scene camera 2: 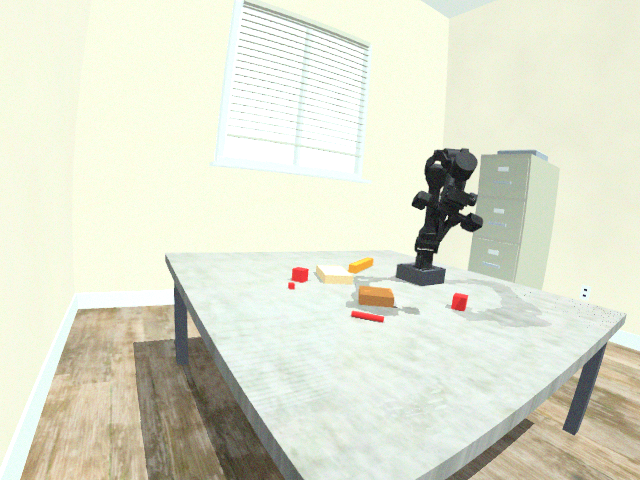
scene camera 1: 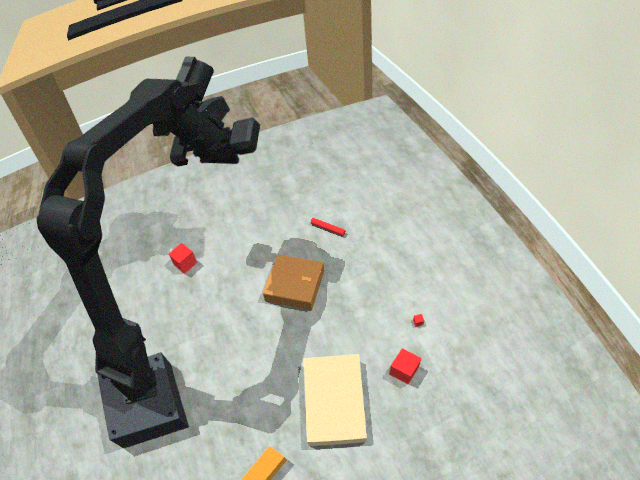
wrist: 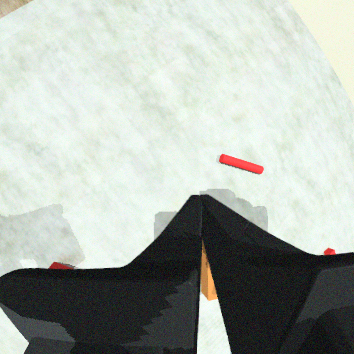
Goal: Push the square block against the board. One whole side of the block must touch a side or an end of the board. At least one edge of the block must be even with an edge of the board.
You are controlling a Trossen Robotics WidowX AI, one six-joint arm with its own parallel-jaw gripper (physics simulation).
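A brown-orange square block lies flat on the table; a sliver of the block shows between the fingers in the wrist view. The board, a flat cream rectangle, lies apart from the block, nearer the bottom of scene view 1, with bare table between them. My gripper is shut and empty. It hangs high above the table, up and to the left of the block in scene view 1. The fingers hide most of the block in the wrist view.
A red rod lies near the block. A red cube stands on the arm's side. Another red cube and a tiny one stand beyond the board. An orange bar lies near the board.
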